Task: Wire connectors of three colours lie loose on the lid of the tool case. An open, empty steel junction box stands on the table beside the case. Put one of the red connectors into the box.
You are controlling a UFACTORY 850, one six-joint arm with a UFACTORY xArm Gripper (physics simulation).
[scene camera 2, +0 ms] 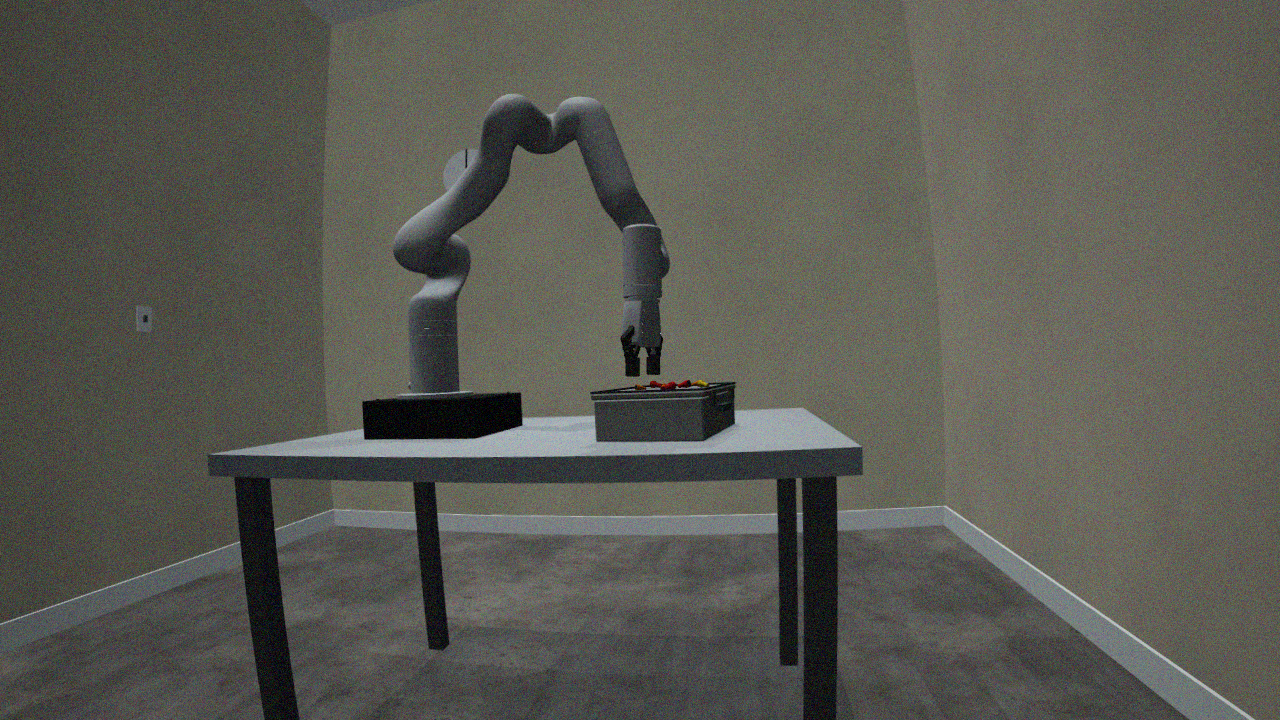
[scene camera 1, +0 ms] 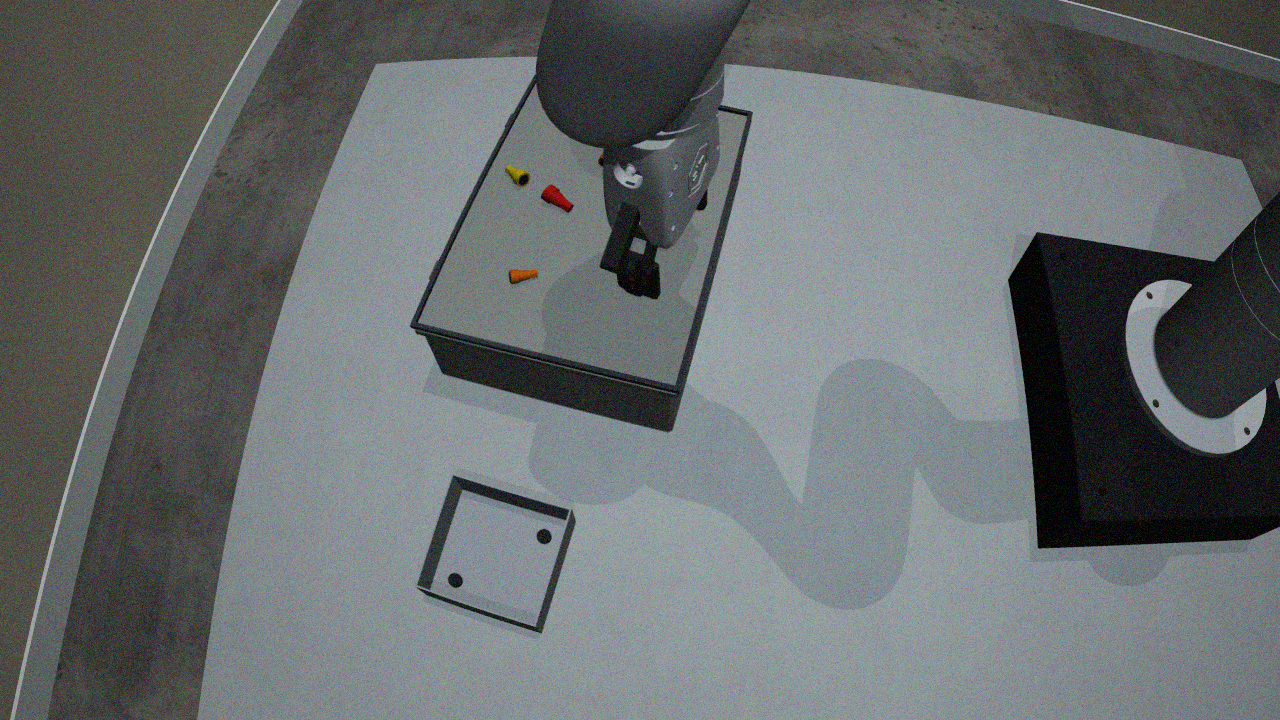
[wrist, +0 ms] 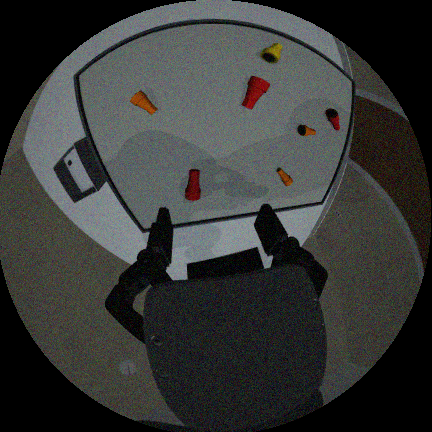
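Observation:
My gripper (scene camera 1: 634,275) (scene camera 2: 642,370) (wrist: 215,215) is open and empty, a short way above the lid of the tool case (scene camera 1: 474,308) (scene camera 2: 650,419) (wrist: 185,55), fingers pointing down. In the wrist view one red connector (wrist: 193,186) lies on the lid just beyond the fingertips, nearer the left finger; the gripper hides it in scene camera 1. A second red connector (scene camera 1: 555,197) (wrist: 255,92) lies farther across the lid. A third red connector (wrist: 333,119) lies by the lid's right edge in the wrist view. The open, empty junction box (scene camera 1: 513,498) (wrist: 93,162) stands on the table beside the case.
A yellow connector (scene camera 1: 517,175) (wrist: 273,52) and an orange one (scene camera 1: 522,275) (wrist: 143,102) lie on the lid. Two more orange connectors (wrist: 306,130) (wrist: 285,176) lie to the right in the wrist view. The black base block (scene camera 1: 1056,376) (scene camera 2: 438,417) carries the arm.

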